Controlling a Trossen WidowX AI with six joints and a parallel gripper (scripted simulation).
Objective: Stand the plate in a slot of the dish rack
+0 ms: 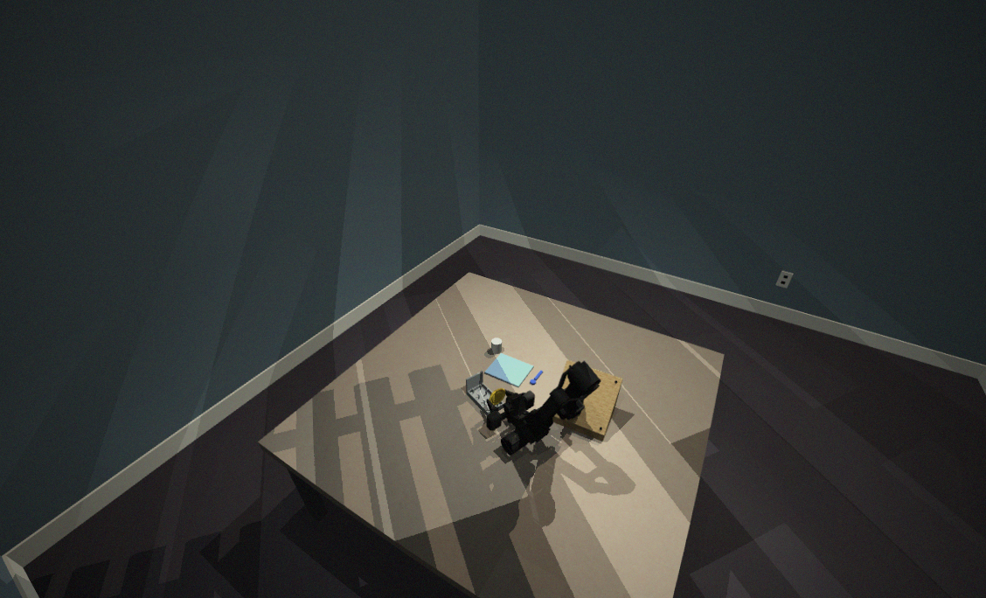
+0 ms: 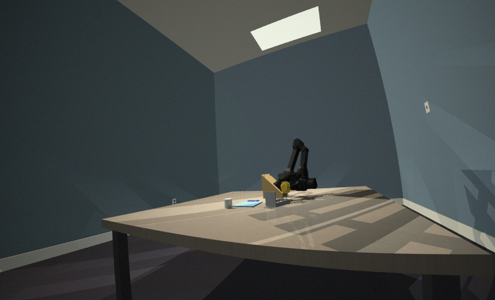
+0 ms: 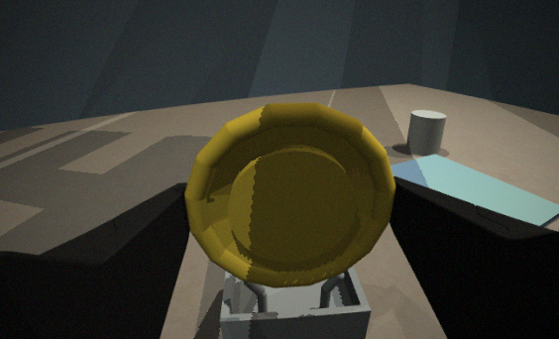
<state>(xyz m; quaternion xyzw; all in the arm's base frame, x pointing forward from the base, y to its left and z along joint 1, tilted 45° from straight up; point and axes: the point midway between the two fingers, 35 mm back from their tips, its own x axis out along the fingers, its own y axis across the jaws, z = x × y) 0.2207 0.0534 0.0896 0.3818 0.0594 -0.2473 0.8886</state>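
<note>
The grey dish rack lies 5 cm ahead of my gripper tip, 4 cm to the right of it and 7 cm below it. Round my gripper tip: white cup 12 cm ahead, 31 cm to the right, 6 cm below; then blue spoon 8 cm behind, 21 cm to the right, 9 cm below; then yellow plate 1 cm behind.
</note>
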